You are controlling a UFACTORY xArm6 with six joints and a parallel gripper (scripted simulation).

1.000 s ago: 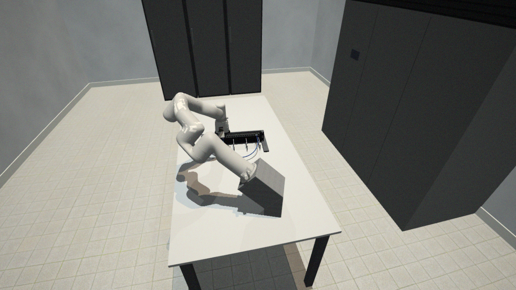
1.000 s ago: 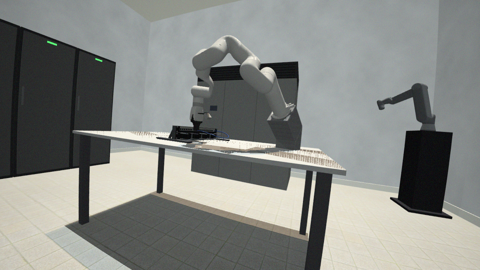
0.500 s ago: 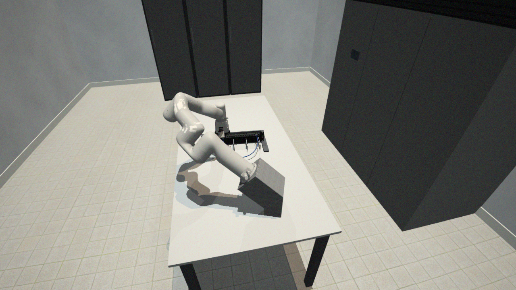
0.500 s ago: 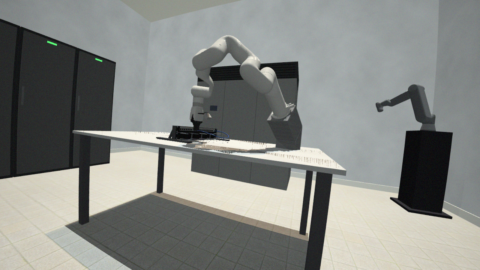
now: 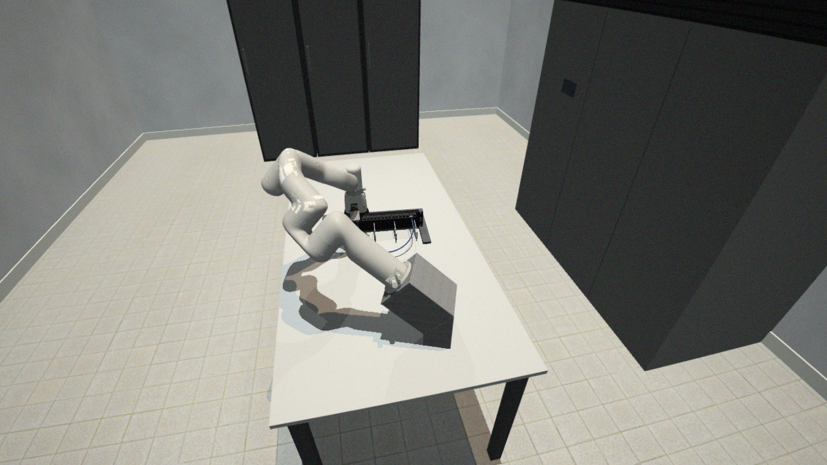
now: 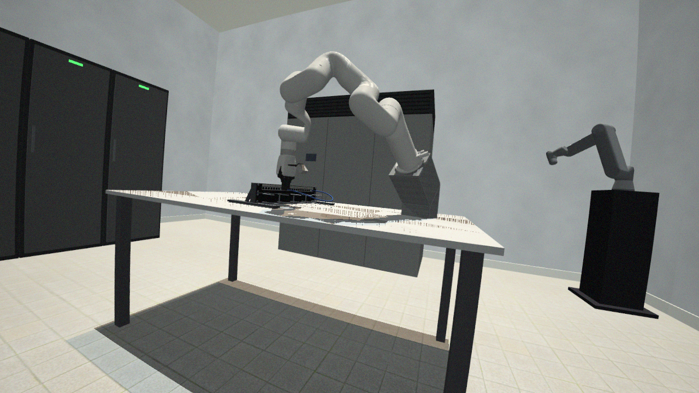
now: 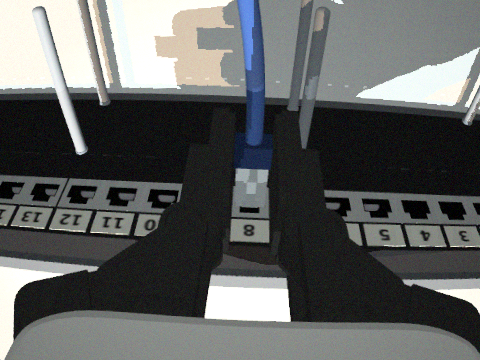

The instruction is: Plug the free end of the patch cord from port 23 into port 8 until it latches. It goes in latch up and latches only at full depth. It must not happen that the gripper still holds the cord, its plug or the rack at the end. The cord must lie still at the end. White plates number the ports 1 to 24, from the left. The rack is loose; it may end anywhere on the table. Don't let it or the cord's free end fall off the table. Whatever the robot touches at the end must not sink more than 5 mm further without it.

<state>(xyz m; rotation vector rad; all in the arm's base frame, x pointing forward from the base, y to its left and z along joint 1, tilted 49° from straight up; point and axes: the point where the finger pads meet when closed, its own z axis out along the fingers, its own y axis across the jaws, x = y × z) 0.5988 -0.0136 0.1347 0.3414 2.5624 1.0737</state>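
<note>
My gripper is now 20 mm short of the patch cord plug and 10 mm above it.
</note>
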